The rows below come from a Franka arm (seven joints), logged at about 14 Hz.
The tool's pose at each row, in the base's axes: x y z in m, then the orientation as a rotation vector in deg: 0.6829, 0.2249, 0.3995, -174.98, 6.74, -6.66; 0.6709, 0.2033, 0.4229, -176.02, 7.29, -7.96; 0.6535, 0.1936, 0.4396, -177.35, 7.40, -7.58; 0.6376, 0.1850, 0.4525, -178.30, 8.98, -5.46; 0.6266, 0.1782, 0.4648, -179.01, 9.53, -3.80; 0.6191, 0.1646, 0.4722, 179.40, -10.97, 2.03
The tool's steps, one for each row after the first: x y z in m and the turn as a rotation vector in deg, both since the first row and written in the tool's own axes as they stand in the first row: -0.0085, 0.0203, -0.0259, -1.09, 0.87, 0.25; -0.0238, 0.0298, -0.0447, -2.42, 0.64, 0.25; -0.0380, 0.0384, -0.0594, -3.45, -0.66, 1.26; -0.0475, 0.0449, -0.0731, -4.20, -1.70, 1.61; -0.0533, 0.0584, -0.0821, -5.22, -2.75, 2.52
